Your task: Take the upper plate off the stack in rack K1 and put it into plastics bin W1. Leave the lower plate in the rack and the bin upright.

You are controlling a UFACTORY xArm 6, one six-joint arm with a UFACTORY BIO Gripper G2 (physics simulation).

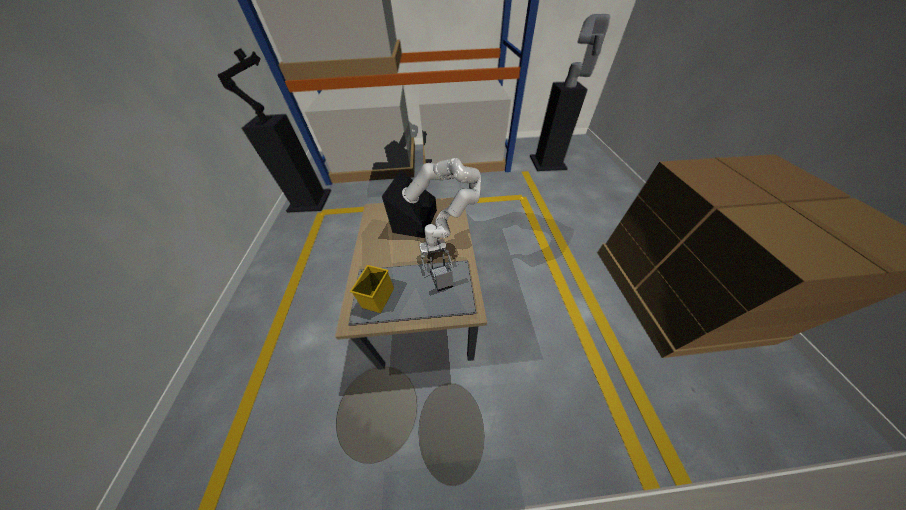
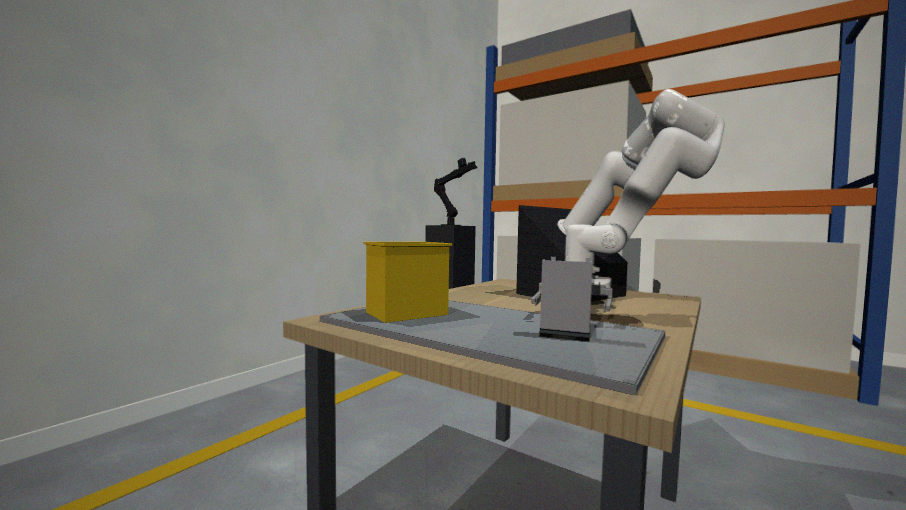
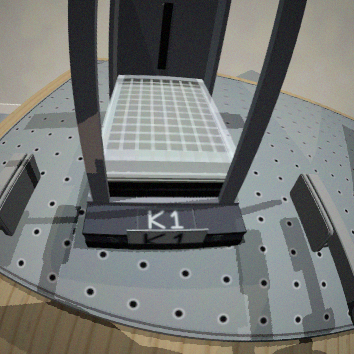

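Pixels of known places: hand, its tool point: [image 1: 437,264] [image 3: 168,206]; arm's base, origin of its link: [image 1: 410,195].
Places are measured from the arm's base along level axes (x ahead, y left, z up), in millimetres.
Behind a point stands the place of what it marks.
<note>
Rack K1 [image 1: 443,278] {x 638, y 216, z -103 mm} [image 2: 565,296] {x 636, y 222, z -131 mm} [image 3: 162,217] {x 496, y 181, z -198 mm} stands upright on the grey board, with a tall slotted back wall and two front posts. The upper plate [image 3: 167,117] {x 554, y 195, z -169 mm}, pale with a grid of wells, lies level inside it. Below its front edge a thin pale line and a dark gap show; I cannot make out the lower plate separately. My gripper [image 1: 437,268] {x 484, y 177, z -171 mm} [image 3: 165,204] {x 484, y 177, z -171 mm} is open and low, with one finger on either side of the rack's labelled front, apart from it and holding nothing. Bin W1 [image 1: 372,292] {x 638, y -211, z -213 mm} [image 2: 407,283] {x 723, y -123, z -129 mm}, yellow, stands upright at the board's left; its inside is mostly in shadow.
The perforated grey board [image 1: 412,305] {x 736, y 32, z -216 mm} [image 2: 491,335] {x 708, y 99, z -216 mm} [image 3: 160,287] {x 460, y 172, z -216 mm} lies on the wooden table [image 1: 405,328] {x 865, y 1, z -229 mm} [image 2: 481,381] {x 866, y 179, z -242 mm}. The arm's black pedestal [image 1: 401,212] {x 155, y -49, z -18 mm} [image 2: 537,253] {x 151, y -65, z -76 mm} stands behind the board. The rack's posts and back wall rise well above the plate.
</note>
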